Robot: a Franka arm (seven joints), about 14 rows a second.
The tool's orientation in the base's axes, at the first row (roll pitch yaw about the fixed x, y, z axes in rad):
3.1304, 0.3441, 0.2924
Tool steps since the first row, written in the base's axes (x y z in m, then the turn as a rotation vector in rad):
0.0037, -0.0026, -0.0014, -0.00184, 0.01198, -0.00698
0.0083, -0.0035, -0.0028, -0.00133, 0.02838, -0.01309
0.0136, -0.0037, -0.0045, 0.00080, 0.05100, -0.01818
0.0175, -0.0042, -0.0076, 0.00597, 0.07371, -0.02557
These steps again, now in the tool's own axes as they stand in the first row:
0.0031, 0.0036, 0.0004, 0.00395, -0.01207, 0.00587
0.0075, 0.0057, 0.0004, 0.01092, -0.02767, 0.00968
0.0128, 0.0075, 0.0003, 0.02069, -0.04873, 0.01135
0.0172, 0.0090, 0.0020, 0.03401, -0.06902, 0.01420

